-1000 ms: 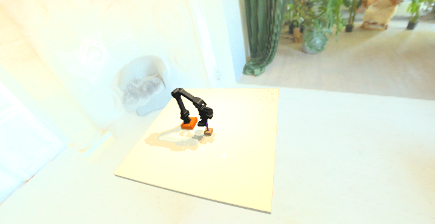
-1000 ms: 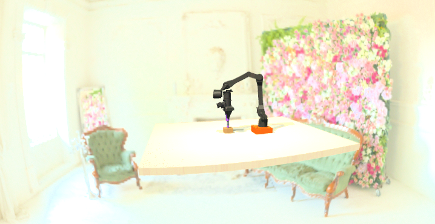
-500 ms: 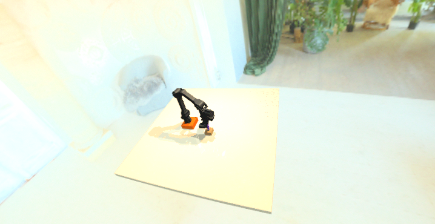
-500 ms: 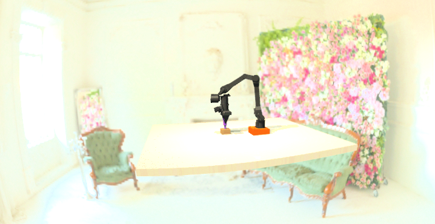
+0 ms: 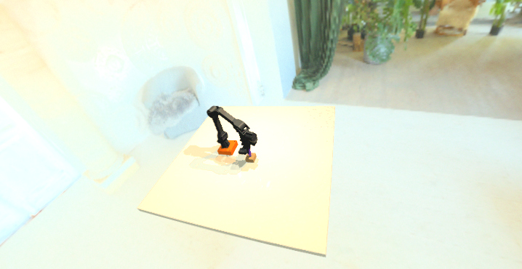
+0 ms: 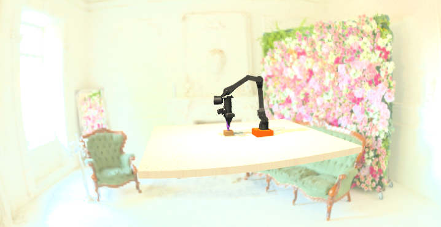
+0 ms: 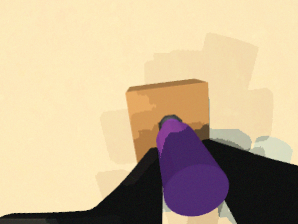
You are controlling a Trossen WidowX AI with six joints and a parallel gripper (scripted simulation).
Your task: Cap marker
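The purple cap lies 10 mm above my gripper tip. Also, from my gripper tip: brown holder block (60 mm below).
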